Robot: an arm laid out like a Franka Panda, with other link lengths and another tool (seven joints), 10 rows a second.
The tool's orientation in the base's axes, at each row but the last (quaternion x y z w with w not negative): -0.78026 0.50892 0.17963 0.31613; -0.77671 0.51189 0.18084 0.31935; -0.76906 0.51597 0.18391 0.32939; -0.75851 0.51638 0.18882 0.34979
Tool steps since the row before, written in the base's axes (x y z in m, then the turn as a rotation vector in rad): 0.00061 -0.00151 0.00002 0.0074 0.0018 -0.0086; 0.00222 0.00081 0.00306 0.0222 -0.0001 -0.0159; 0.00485 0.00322 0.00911 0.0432 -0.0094 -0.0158; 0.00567 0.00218 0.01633 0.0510 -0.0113 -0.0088
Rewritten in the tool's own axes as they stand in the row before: 0.00127 -0.00013 -0.00101 0.0070 -0.0046 0.0078; -0.00150 -0.00319 -0.00158 0.0188 -0.0152 0.0126; -0.00590 -0.00813 -0.00400 0.0334 -0.0322 0.0072; -0.00975 -0.01116 -0.00916 0.0332 -0.0412 0.0016
